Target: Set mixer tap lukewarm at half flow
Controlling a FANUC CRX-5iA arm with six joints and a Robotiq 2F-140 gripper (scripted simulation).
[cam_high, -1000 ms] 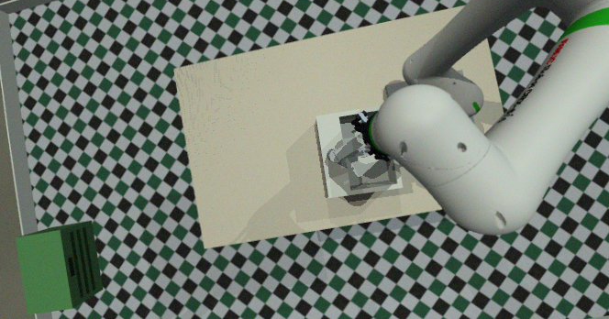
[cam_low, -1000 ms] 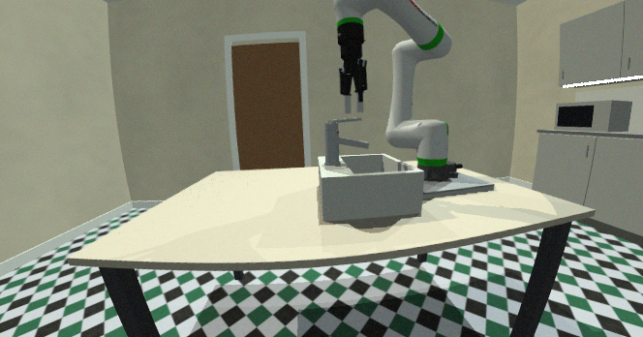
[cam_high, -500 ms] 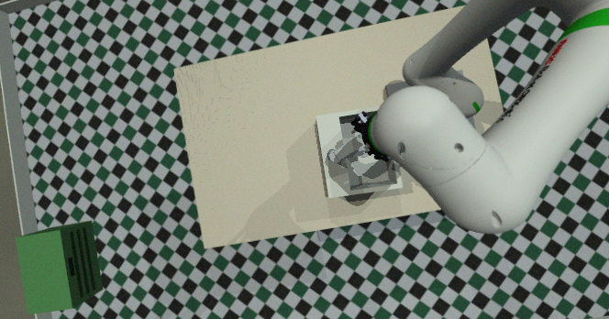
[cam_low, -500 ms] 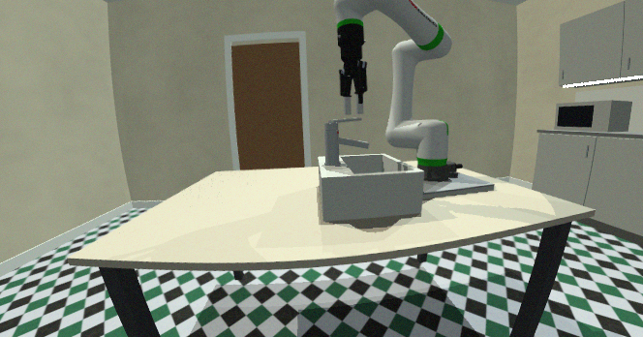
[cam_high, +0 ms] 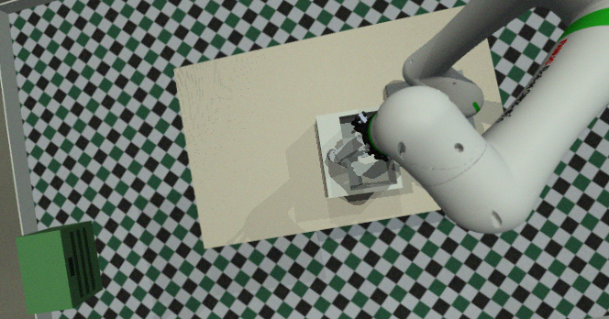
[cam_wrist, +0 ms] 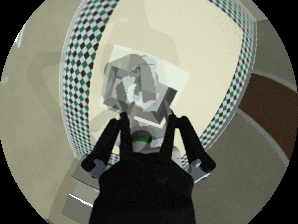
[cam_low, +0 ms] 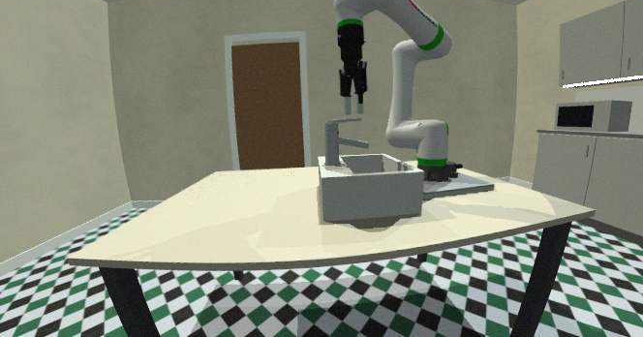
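My hand is 3 cm short of the lever, 1 cm to the right of it and 5 cm above it. From my hand the other things lie so: grey mixer tap (6 cm ahead, 2 cm to the left, 10 cm below); then sink basin (3 cm behind, 4 cm to the left, 29 cm below).
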